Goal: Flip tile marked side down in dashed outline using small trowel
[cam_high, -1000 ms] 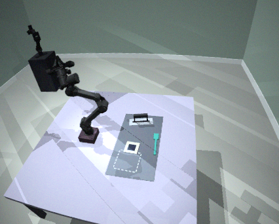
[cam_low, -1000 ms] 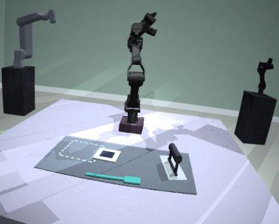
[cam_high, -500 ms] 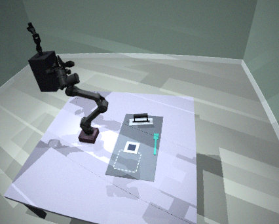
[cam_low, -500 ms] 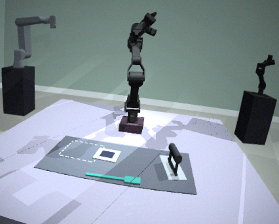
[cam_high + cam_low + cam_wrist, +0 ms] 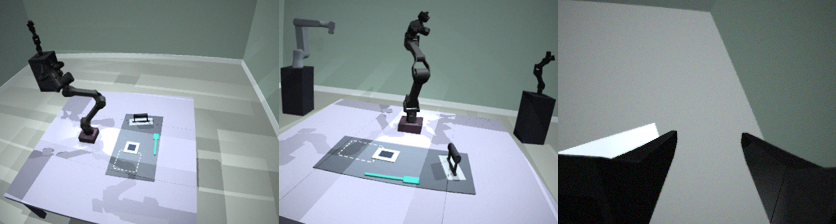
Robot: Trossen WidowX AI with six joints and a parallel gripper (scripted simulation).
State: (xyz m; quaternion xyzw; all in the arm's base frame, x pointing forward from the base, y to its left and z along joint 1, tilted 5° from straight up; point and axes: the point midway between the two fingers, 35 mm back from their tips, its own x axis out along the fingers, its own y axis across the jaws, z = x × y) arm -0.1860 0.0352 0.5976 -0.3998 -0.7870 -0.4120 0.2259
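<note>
Now: the trowel 590 mm ahead of my gripper tip, 190 mm to the left of it and 650 mm below it. Round my gripper tip: tile 530 mm ahead, 100 mm to the right, 680 mm below; then dark mat 570 mm ahead, 40 mm to the right, 710 mm below; then teal flat tool 710 mm ahead, 30 mm to the right, 680 mm below.
</note>
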